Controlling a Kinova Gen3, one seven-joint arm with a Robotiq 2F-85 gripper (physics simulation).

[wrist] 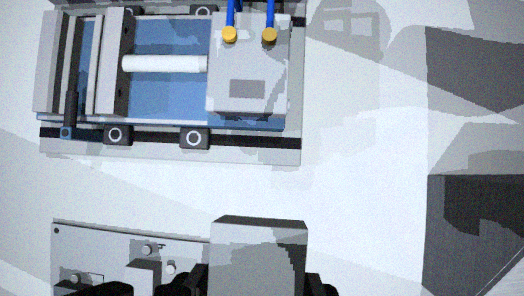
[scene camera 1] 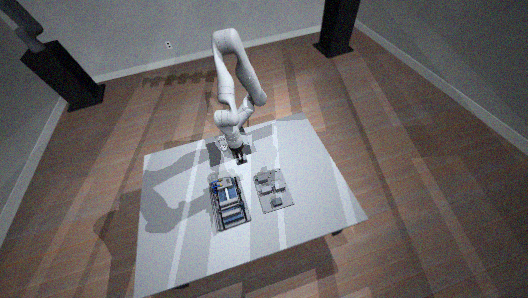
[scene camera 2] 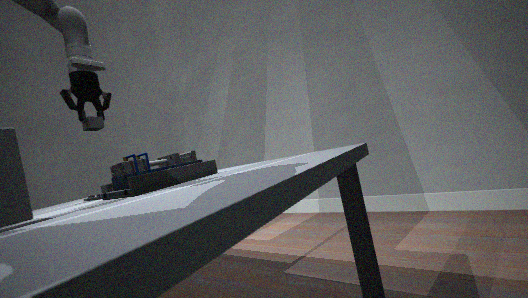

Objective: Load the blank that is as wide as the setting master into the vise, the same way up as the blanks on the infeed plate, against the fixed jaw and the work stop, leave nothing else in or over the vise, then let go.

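Frame: origin at the arm's base, x ahead, y left, z up, level; millimetres.
Where they show: gripper, fingertip midpoint: [wrist: 255, 289] [scene camera 1: 241, 159] [scene camera 2: 92, 122].
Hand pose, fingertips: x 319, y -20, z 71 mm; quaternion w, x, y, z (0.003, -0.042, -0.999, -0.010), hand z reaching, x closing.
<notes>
Things, the pixels of their top centre, and the offset from my fingertips.
- grey rectangular blank at its top centre: [scene camera 2: 91, 117] dx -1, dy -1, dz +17 mm
- vise at its top centre: [wrist: 141, 52] [scene camera 2: 159, 156] [scene camera 1: 226, 196] dx +104, dy -153, dz -151 mm
- dark work-stop rod at its top centre: [wrist: 67, 108] dx +177, dy -105, dz -154 mm
- infeed plate at its top centre: [scene camera 1: 272, 189] dx +133, dy +123, dz -242 mm
- cylinder block at its top centre: [wrist: 248, 60] [scene camera 2: 129, 161] [scene camera 1: 223, 182] dx +10, dy -143, dz -155 mm
My gripper [scene camera 1: 241, 161] [scene camera 2: 93, 118] [wrist: 257, 285] is shut on a grey rectangular blank [scene camera 2: 93, 124] [wrist: 258, 260]. It holds the blank in the air, beside the cylinder end of the vise in scene camera 1. The vise [scene camera 1: 229, 195] [scene camera 2: 172, 173] [wrist: 167, 97] has a blue bed, a moving jaw [wrist: 111, 62] on a white rod and a fixed jaw [wrist: 47, 65] at the far left in the wrist view. Blue bed shows between the jaws, with no blank seen there. A dark work-stop rod [wrist: 71, 107] stands at the near side. Which block is the setting master I cannot tell.
The infeed plate [scene camera 1: 289, 200] [wrist: 100, 241] lies beside the vise with several grey blocks, one [wrist: 139, 280] near the held blank in the wrist view. Blue hoses [wrist: 270, 15] rise from the cylinder block [wrist: 247, 65]. A dark grey box-like shape [wrist: 475, 220] is at the right.
</notes>
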